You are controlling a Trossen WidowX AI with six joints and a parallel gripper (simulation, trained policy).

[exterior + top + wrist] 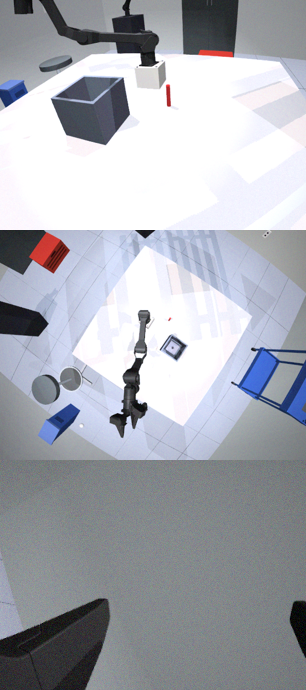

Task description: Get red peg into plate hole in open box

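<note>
Right now my gripper tip is 25 cm past the red peg, 63 cm to the right of it and 48 cm above it. Round my gripper tip: pale plate 6 cm behind, 47 cm to the left, 48 cm below.
</note>
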